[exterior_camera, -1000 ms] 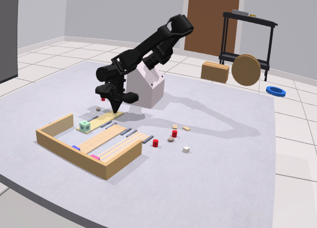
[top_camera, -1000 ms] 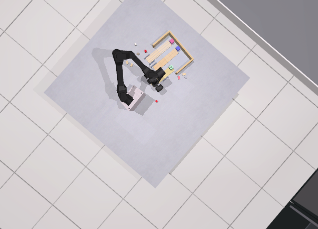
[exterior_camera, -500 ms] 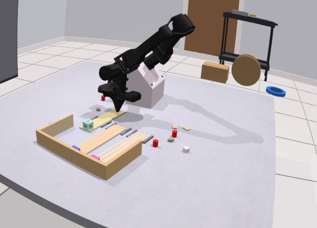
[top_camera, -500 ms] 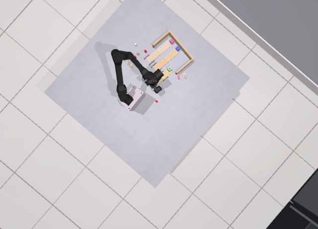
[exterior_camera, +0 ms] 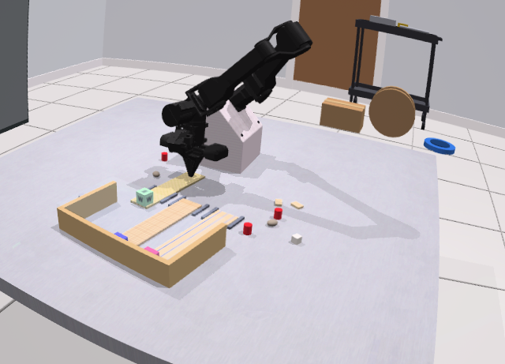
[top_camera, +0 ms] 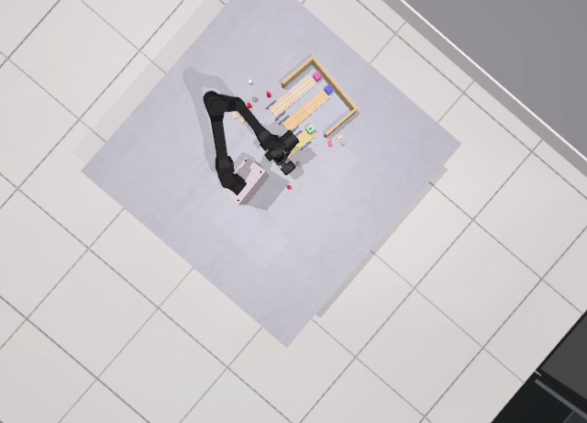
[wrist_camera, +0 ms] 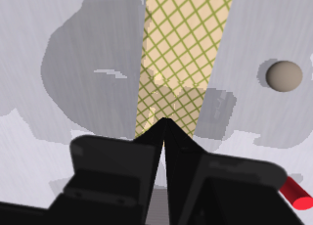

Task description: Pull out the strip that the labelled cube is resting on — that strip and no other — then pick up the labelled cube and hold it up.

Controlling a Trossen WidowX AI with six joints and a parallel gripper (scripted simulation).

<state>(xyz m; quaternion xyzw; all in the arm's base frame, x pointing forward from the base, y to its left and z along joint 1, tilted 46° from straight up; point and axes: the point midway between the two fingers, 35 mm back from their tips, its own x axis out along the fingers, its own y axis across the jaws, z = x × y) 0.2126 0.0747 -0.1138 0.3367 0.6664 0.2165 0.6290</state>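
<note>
Right now the lattice strip is 90 mm ahead of my gripper tip and 20 mm to the right of it.
</note>
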